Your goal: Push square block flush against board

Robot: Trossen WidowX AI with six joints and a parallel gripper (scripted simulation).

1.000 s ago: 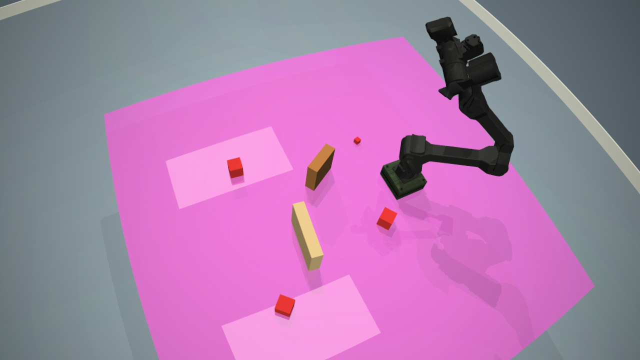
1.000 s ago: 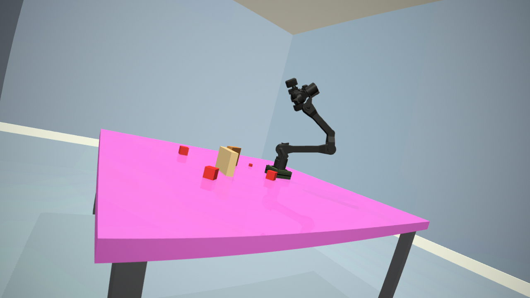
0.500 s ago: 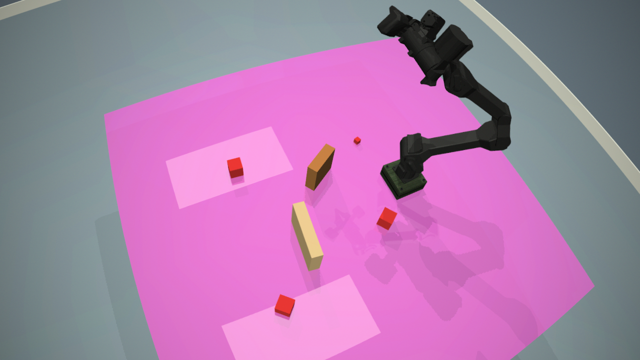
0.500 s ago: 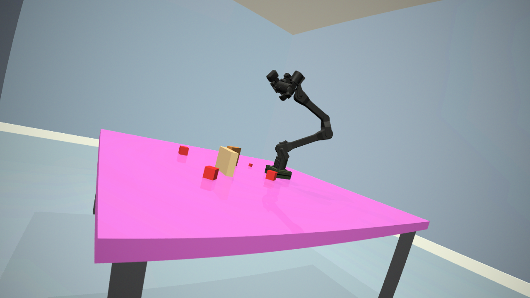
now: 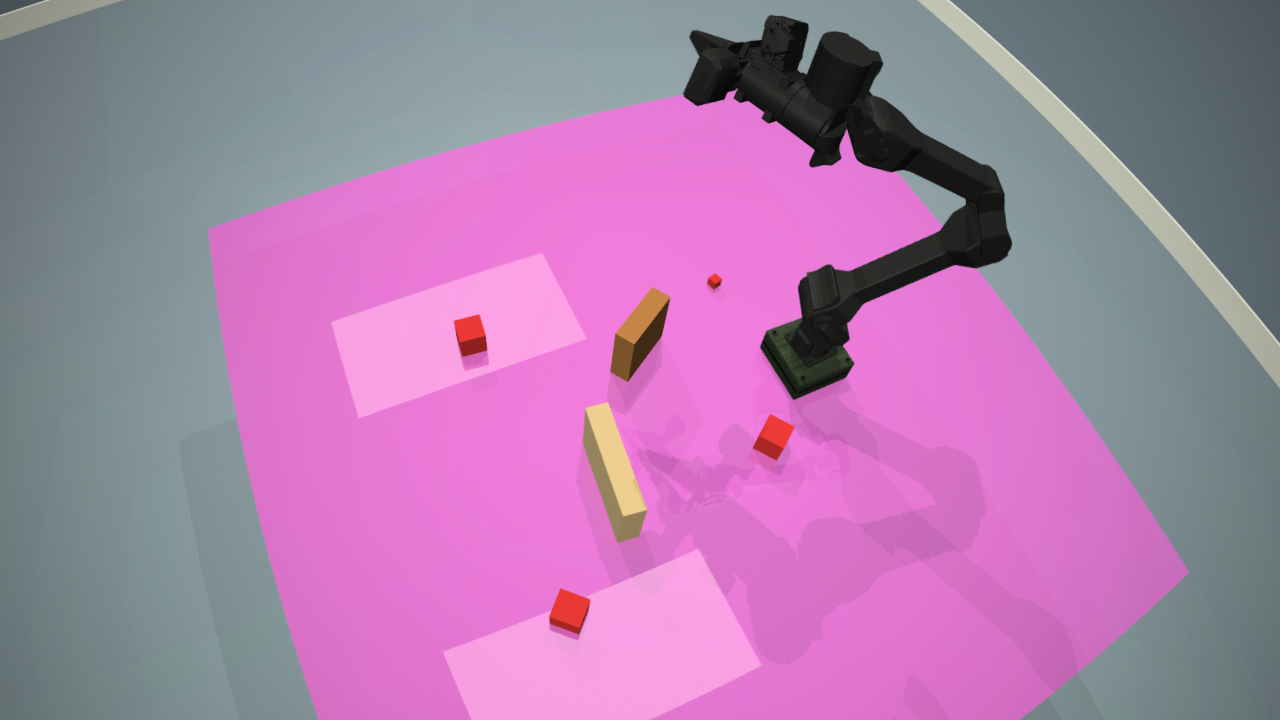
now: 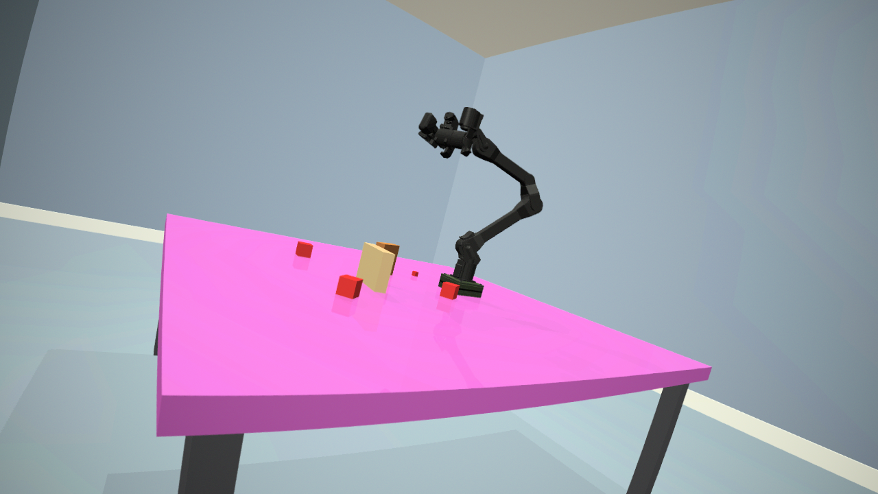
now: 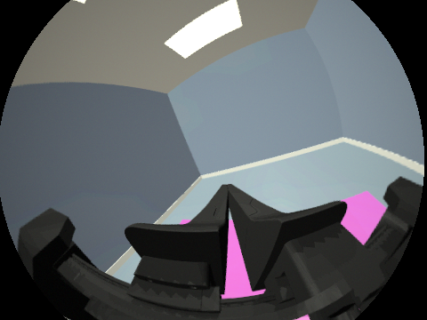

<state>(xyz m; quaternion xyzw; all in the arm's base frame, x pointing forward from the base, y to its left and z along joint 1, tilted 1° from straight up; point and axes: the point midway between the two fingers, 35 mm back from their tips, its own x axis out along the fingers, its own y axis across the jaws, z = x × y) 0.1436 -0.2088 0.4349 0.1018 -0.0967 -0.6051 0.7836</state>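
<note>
My gripper tip is 440 mm above the board, 280 mm to the right of it and 230 mm short of it. Also, from my gripper tip: tiny red cube 480 mm below, 100 mm behind, 50 mm to the left; square block 440 mm below, 100 mm to the left, 80 mm ahead.
</note>
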